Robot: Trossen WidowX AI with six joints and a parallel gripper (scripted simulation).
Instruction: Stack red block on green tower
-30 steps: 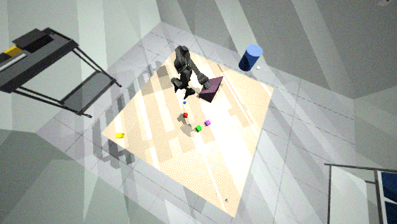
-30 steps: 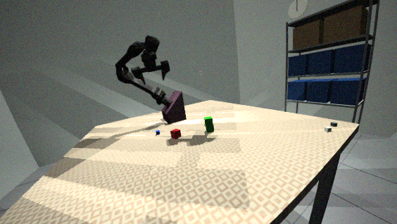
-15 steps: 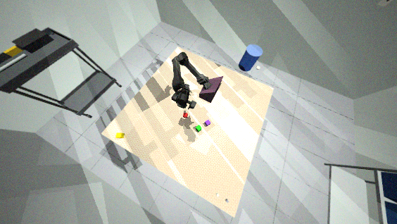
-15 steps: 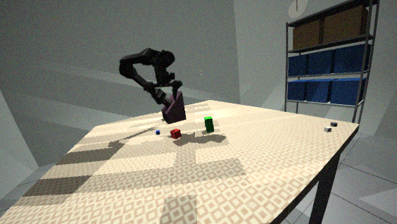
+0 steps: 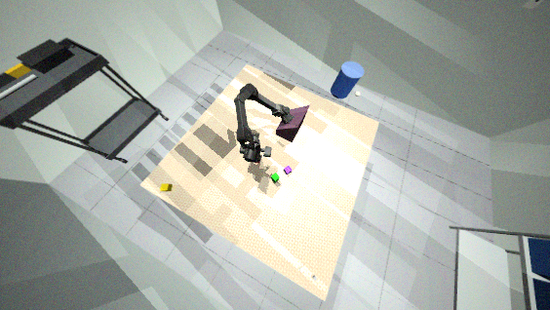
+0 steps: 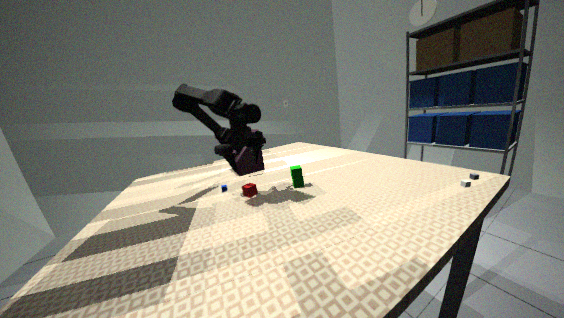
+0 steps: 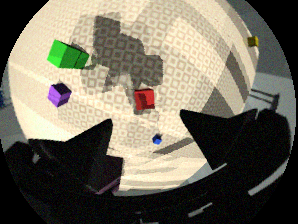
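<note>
Now: gripper tip 9 cm above the red block. Round my gripper tip: yellow block (49 cm ahead, 36 cm to the right, 9 cm below); then purple block (22 cm to the left, 9 cm below, 6 cm behind); then small blue ball (11 cm behind, 10 cm below, 9 cm to the right).
</note>
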